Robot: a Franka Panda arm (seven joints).
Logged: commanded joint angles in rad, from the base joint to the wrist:
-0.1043, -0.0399, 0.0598, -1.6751, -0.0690, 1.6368, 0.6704
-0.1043, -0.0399, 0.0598, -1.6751, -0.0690, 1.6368, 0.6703
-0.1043, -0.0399, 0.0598, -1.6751, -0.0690, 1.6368, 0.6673
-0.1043, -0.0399, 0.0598, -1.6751, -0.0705, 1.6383, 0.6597
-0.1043, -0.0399, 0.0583, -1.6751, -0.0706, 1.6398, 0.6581
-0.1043, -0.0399, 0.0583, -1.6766, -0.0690, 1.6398, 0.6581
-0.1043, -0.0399, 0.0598, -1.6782, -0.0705, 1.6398, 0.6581
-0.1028, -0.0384, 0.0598, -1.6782, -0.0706, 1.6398, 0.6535
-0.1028, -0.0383, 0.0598, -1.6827, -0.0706, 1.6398, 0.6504
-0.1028, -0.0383, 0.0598, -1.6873, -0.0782, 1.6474, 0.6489
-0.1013, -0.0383, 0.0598, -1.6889, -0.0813, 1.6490, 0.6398
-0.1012, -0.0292, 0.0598, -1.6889, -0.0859, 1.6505, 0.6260
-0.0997, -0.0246, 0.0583, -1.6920, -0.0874, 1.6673, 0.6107
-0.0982, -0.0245, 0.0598, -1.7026, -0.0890, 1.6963, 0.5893
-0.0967, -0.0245, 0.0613, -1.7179, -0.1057, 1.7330, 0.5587
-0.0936, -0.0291, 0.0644, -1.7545, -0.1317, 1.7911, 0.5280
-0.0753, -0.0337, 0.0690, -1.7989, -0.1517, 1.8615, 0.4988
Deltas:
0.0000, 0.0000, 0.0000, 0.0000, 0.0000, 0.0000, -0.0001
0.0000, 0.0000, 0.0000, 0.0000, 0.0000, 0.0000, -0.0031
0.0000, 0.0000, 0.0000, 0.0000, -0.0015, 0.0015, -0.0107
0.0000, 0.0000, -0.0015, 0.0000, -0.0016, 0.0030, -0.0123
0.0000, 0.0000, -0.0015, -0.0015, 0.0000, 0.0030, -0.0123
0.0000, 0.0000, 0.0000, -0.0031, -0.0015, 0.0030, -0.0123
0.0015, 0.0015, 0.0000, -0.0031, -0.0016, 0.0030, -0.0169
0.0015, 0.0016, 0.0000, -0.0076, -0.0016, 0.0030, -0.0200
0.0015, 0.0016, 0.0000, -0.0122, -0.0092, 0.0106, -0.0215
0.0030, 0.0016, 0.0000, -0.0138, -0.0123, 0.0122, -0.0306
0.0031, 0.0107, 0.0000, -0.0138, -0.0169, 0.0137, -0.0444
0.0046, 0.0153, -0.0015, -0.0169, -0.0184, 0.0305, -0.0597
0.0061, 0.0154, 0.0000, -0.0275, -0.0200, 0.0595, -0.0811
0.0076, 0.0154, 0.0015, -0.0428, -0.0367, 0.0962, -0.1117
0.0107, 0.0108, 0.0046, -0.0794, -0.0627, 0.1543, -0.1424
0.0290, 0.0062, 0.0092, -0.1238, -0.0827, 0.2247, -0.1716

